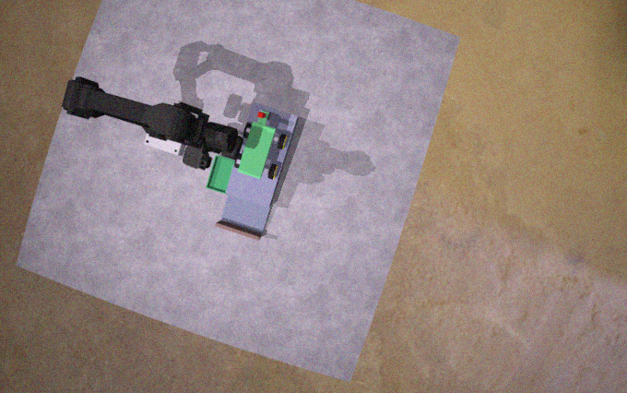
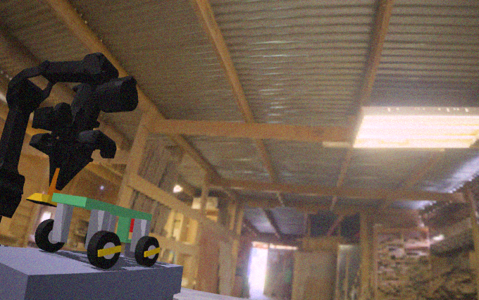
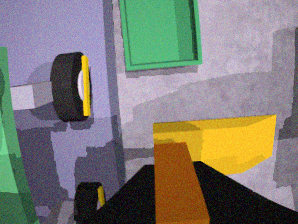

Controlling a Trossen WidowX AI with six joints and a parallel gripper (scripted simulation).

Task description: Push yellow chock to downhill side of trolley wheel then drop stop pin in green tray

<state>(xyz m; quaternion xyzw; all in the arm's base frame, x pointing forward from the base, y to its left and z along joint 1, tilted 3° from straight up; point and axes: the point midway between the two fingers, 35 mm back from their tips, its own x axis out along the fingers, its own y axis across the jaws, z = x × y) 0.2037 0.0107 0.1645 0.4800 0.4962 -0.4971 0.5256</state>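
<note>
Right now the stop pin is 9 cm ahead of my gripper tip, 13 cm to the left of it and 4 cm below it. From my gripper tip the other things lie so: trolley: 11 cm ahead, 3 cm to the left, 6 cm below; then green tray: 8 cm to the right, 17 cm below; then yellow chock: 2 cm behind, 1 cm below.
</note>
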